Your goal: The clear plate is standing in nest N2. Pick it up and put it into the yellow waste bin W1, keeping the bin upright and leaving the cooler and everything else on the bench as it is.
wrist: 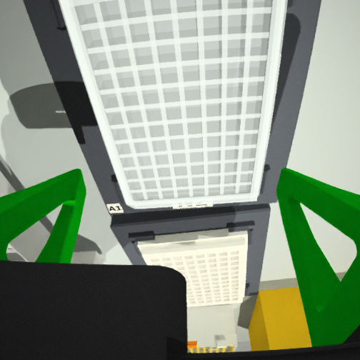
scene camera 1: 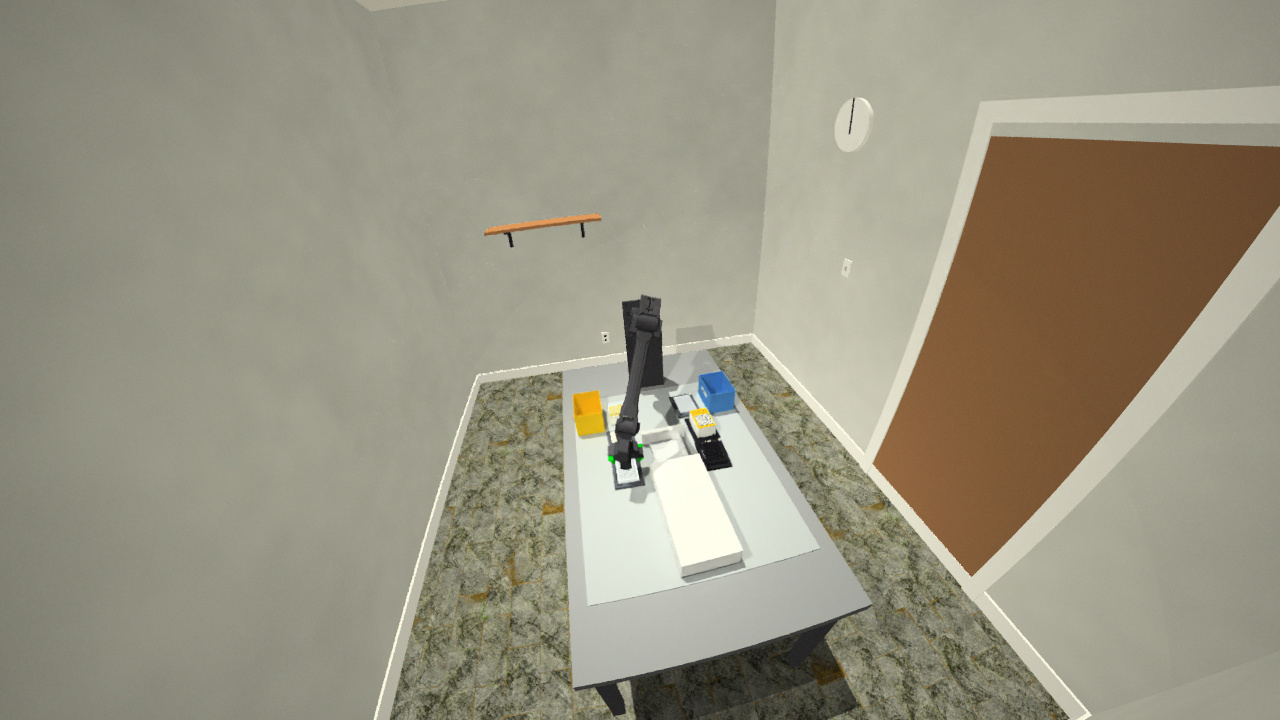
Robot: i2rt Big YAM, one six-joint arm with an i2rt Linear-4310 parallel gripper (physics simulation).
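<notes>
The clear plate (scene camera 1: 627,475) (wrist: 185,100) sits in the dark nest N2 (scene camera 1: 629,486) (wrist: 295,90); its wells show large in the wrist view. The nest's label is hard to read, and a tag A1 shows at its corner. My gripper (scene camera 1: 625,457) (wrist: 181,179) is open and empty. Its green fingers stand apart, above the near end of the plate, one toward each side. How high they are is hard to tell. The yellow waste bin W1 (scene camera 1: 588,414) (wrist: 280,317) stands upright at the left edge of the bench in the scene view; part of it shows behind the right finger in the wrist view.
A cream plate (wrist: 200,272) sits in the adjoining dark nest (wrist: 255,250). A yellow-and-white box (wrist: 212,349) stands beyond it. A long white block (scene camera 1: 698,514), an open white box (scene camera 1: 663,438), a black rack (scene camera 1: 714,454), a yellow-topped box (scene camera 1: 703,421) and a blue bin (scene camera 1: 716,393) stand on the bench.
</notes>
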